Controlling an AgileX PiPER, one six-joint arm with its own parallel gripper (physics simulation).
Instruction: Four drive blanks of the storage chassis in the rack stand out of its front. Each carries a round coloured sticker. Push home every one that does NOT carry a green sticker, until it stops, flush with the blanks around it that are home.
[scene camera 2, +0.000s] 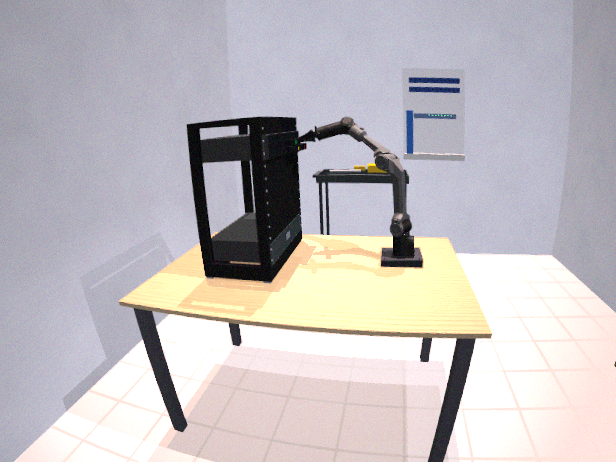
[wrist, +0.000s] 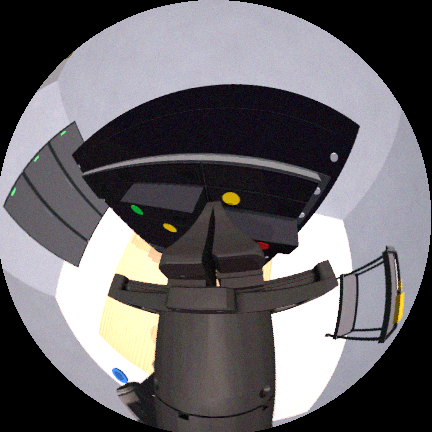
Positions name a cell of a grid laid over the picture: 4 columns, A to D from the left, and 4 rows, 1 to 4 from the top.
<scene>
A black rack shows in scene camera 2 (B3) and in the wrist view (C2).
</scene>
